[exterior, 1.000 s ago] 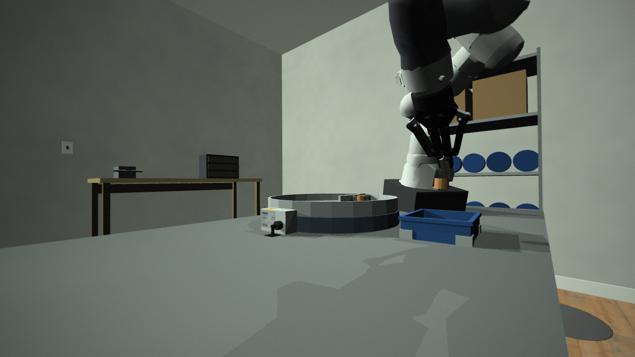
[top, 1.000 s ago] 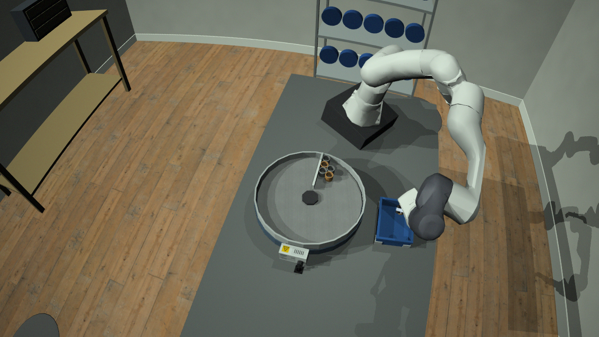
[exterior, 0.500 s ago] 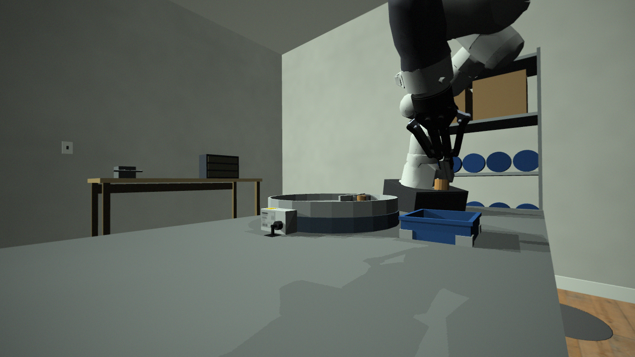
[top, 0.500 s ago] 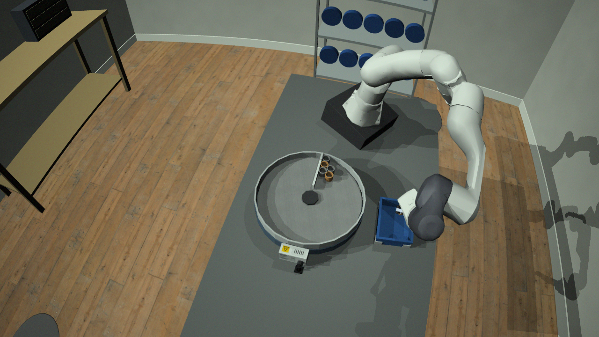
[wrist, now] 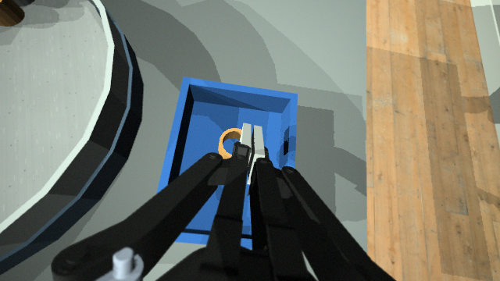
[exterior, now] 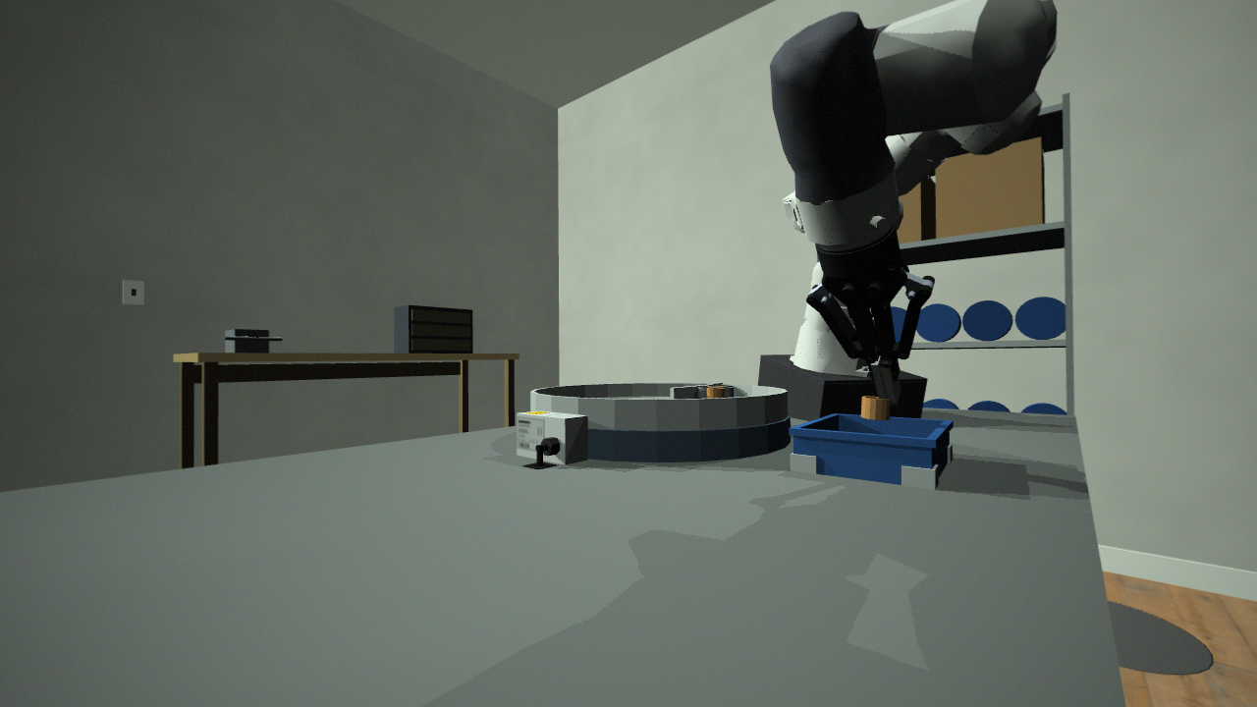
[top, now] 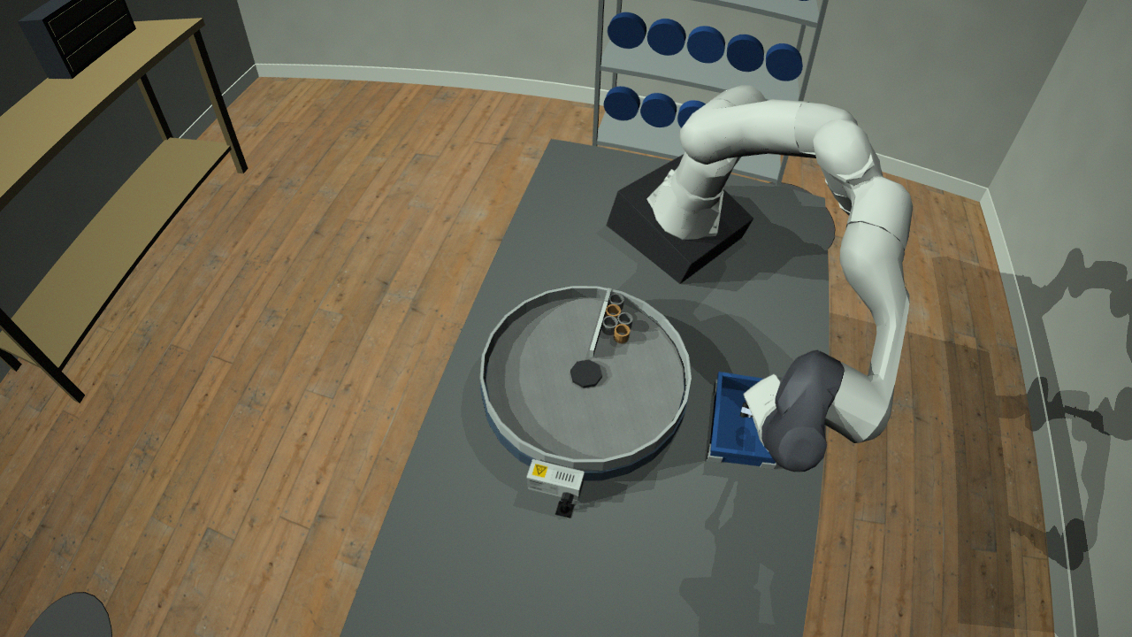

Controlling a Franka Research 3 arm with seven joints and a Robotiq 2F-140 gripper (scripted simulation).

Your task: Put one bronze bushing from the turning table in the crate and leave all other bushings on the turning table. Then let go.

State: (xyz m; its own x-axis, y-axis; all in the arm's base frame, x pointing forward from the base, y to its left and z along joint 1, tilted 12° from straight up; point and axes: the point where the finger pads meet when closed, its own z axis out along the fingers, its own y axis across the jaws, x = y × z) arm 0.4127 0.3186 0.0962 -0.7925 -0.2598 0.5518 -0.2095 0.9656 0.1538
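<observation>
Right now the blue crate is 2 cm to the right of my hand and 8 cm below it. From my hand the other things lie so: round turning table 6 cm ahead, 36 cm to the right, 6 cm below.
</observation>
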